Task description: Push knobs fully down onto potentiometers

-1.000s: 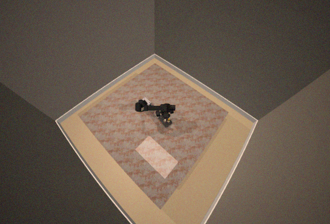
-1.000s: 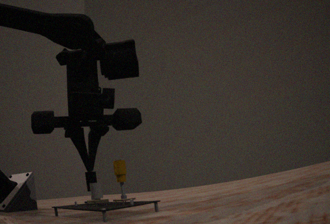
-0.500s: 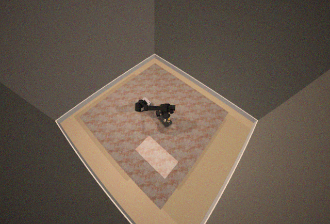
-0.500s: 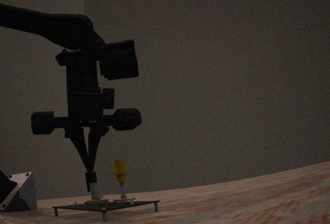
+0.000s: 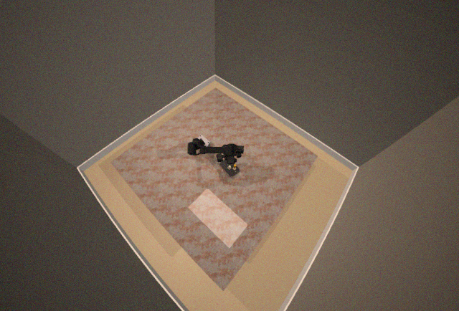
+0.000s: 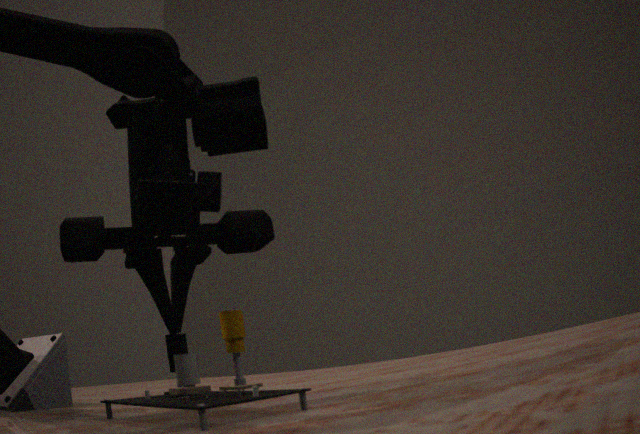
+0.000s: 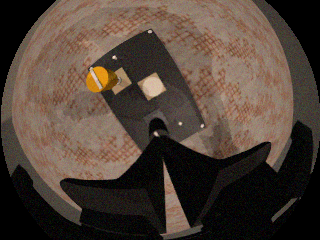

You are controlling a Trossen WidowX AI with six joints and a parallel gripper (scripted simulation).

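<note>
My gripper tip is 10 mm above the black knob. Round my gripper tip: yellow knob: 70 mm ahead, 10 mm to the left.
</note>
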